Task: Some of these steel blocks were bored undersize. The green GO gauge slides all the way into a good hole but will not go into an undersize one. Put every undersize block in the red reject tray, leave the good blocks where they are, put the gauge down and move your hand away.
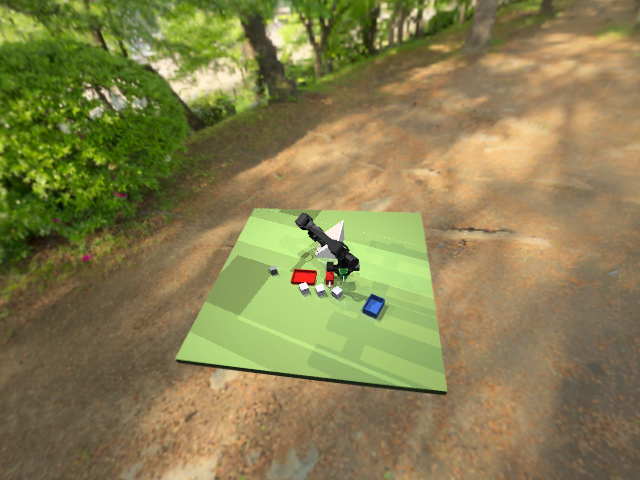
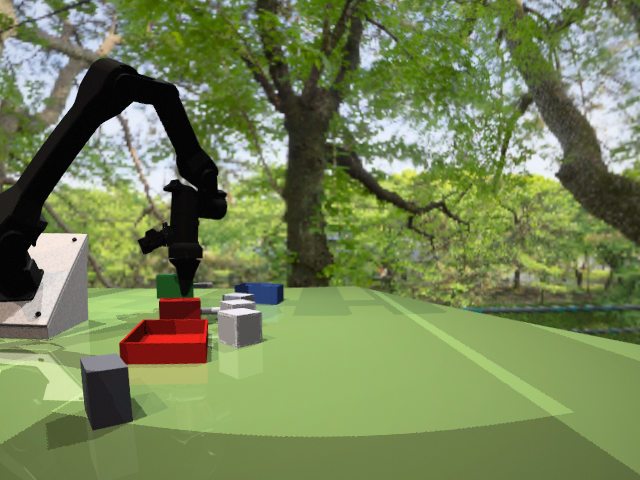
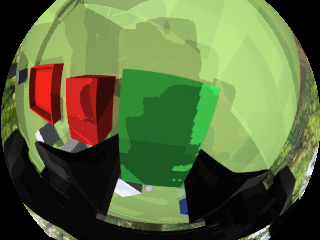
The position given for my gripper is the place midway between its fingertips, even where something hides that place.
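A red block (image 2: 169, 308) is visible, also at (image 3: 89, 98), as is a red reject tray (image 2: 162, 341), also at (image 3: 44, 84). A dark grey block (image 2: 106, 391) and a blue tray (image 2: 264, 293) are present too. A green GO gauge (image 2: 167, 285), which appears again at (image 3: 163, 119), is held by my gripper (image 2: 183, 293).
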